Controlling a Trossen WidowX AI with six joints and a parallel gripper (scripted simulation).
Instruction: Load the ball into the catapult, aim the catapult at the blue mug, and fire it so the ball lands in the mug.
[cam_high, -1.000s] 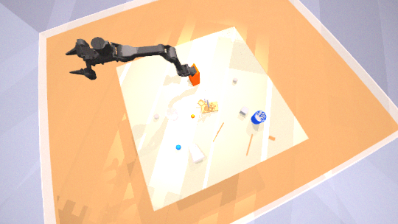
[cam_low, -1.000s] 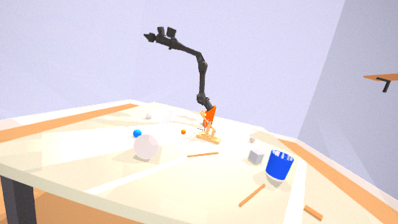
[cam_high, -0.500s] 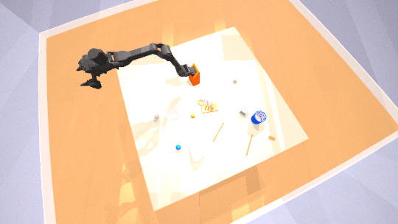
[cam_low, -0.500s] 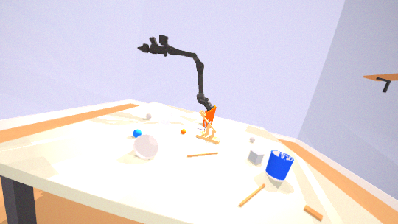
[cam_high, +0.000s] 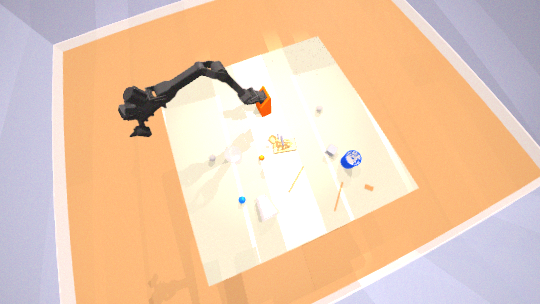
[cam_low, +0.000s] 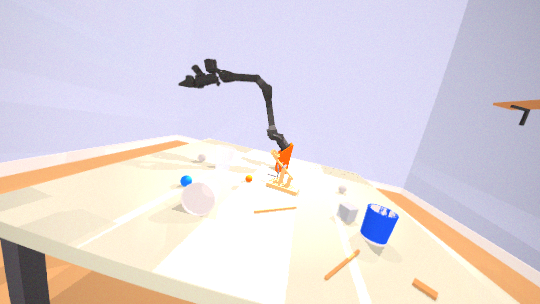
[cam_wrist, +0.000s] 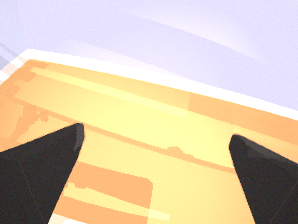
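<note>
The wooden catapult is 660 mm to the left of my gripper tip, 290 mm below it and 220 mm ahead of it. The rest, counted from my gripper tip: clear glass (380 mm to the left, 340 mm below, 210 mm ahead); orange ball (520 mm to the left, 350 mm below, 270 mm ahead); blue ball (460 mm ahead, 350 mm below, 320 mm to the left).
</note>
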